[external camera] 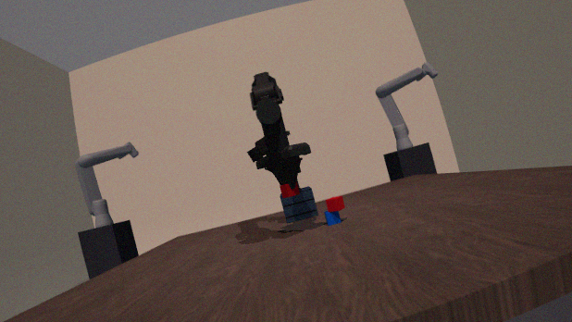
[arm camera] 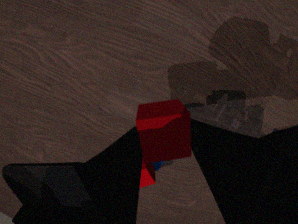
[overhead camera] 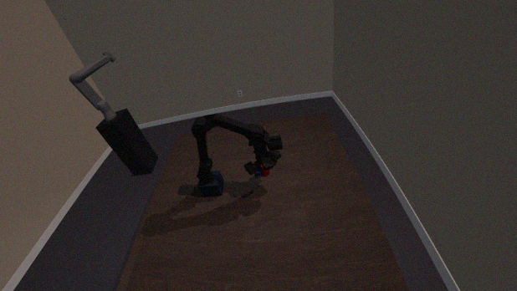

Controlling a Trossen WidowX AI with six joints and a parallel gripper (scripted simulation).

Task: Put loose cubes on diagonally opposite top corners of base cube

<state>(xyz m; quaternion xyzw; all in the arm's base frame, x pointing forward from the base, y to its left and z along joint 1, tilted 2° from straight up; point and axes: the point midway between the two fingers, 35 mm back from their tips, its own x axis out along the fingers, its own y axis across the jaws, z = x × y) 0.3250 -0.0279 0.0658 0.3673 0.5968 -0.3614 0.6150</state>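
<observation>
Now: gripper tip 20 mm past the red cube, 110 mm to the right of it and 70 mm above it. From my gripper tip the other things lie so: blue cube (30 mm behind, 100 mm to the left, 100 mm below).
</observation>
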